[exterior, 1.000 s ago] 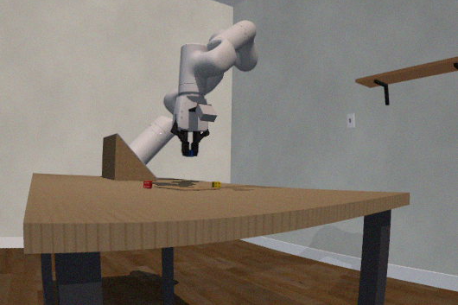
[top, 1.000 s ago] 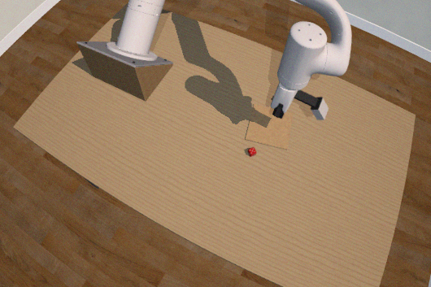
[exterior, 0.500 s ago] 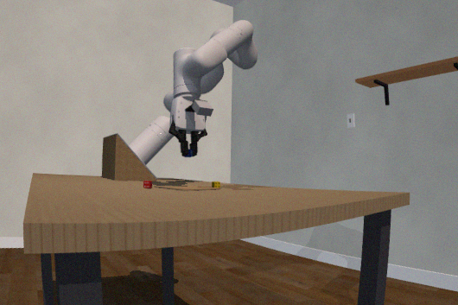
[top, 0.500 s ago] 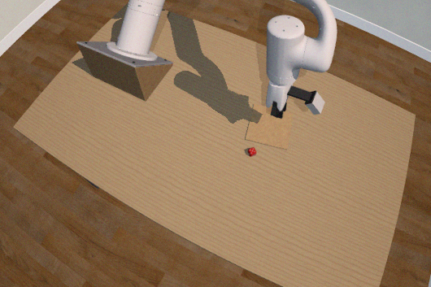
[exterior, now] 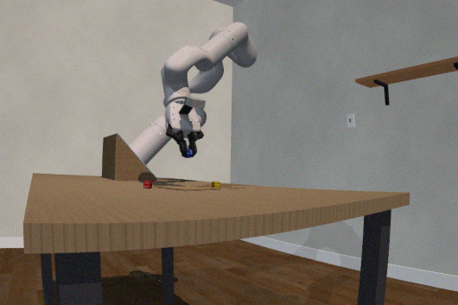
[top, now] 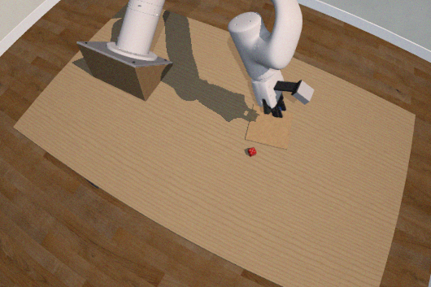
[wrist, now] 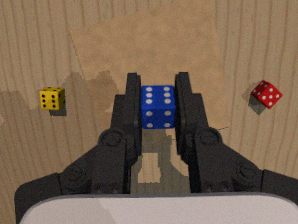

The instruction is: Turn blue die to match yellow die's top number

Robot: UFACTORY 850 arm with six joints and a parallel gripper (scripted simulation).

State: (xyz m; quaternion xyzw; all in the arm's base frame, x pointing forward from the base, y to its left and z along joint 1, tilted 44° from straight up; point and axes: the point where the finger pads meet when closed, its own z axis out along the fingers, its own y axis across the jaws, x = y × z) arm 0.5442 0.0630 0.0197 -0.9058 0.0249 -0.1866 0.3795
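My hand is 1 cm above the blue die. The rest, counted from my hand: red die: 1 cm behind, 12 cm to the right, 11 cm below; tan mat: 12 cm below; yellow die: 3 cm behind, 11 cm to the left, 11 cm below.
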